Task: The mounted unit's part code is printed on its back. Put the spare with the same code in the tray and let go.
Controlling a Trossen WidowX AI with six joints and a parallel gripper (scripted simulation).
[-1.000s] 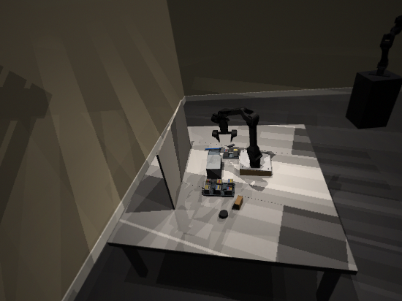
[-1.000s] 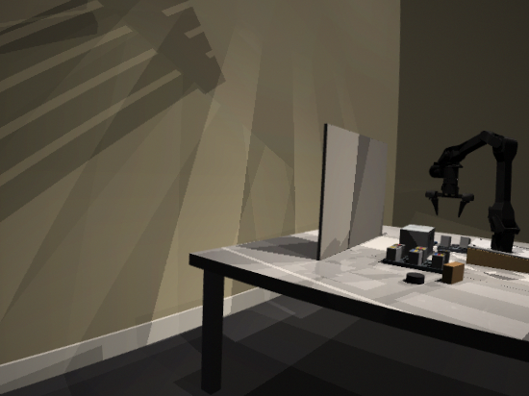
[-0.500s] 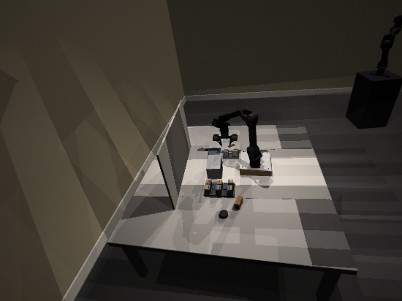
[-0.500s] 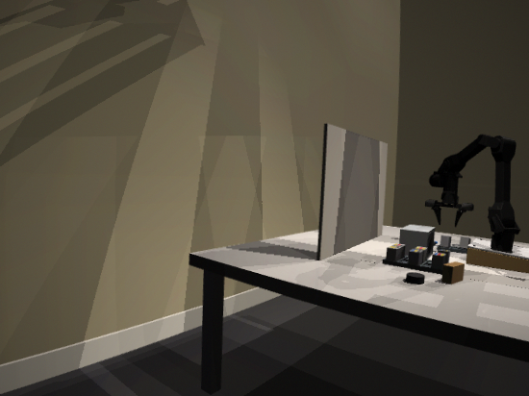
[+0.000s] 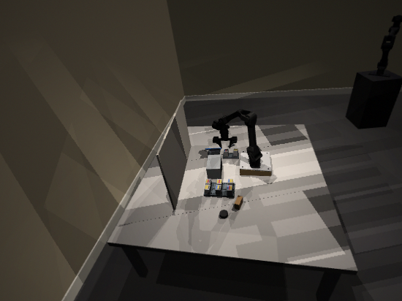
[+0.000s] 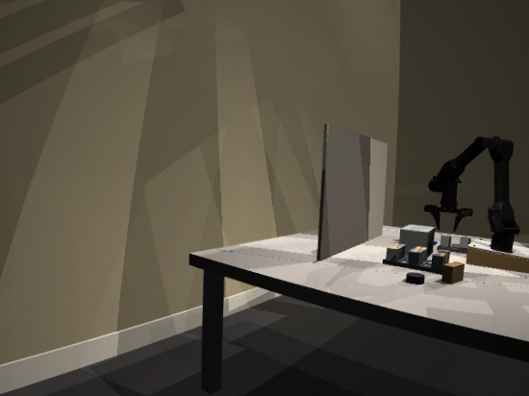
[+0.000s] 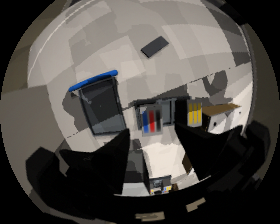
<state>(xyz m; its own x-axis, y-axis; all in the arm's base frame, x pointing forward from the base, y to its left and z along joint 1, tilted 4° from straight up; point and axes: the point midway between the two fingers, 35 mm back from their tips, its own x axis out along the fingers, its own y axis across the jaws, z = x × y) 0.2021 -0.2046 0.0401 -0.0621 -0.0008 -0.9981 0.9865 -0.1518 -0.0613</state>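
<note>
The dark holder lies 7 cm below my gripper tip, 4 cm behind it and 1 cm to the left of it. Also, from my gripper tip: upright grey panel 34 cm ahead, 16 cm to the left, 15 cm above; then blue-rimmed tray 10 cm ahead, 7 cm below, 3 cm to the right; then grey mounted unit 19 cm to the left, 9 cm ahead, 2 cm below.
</note>
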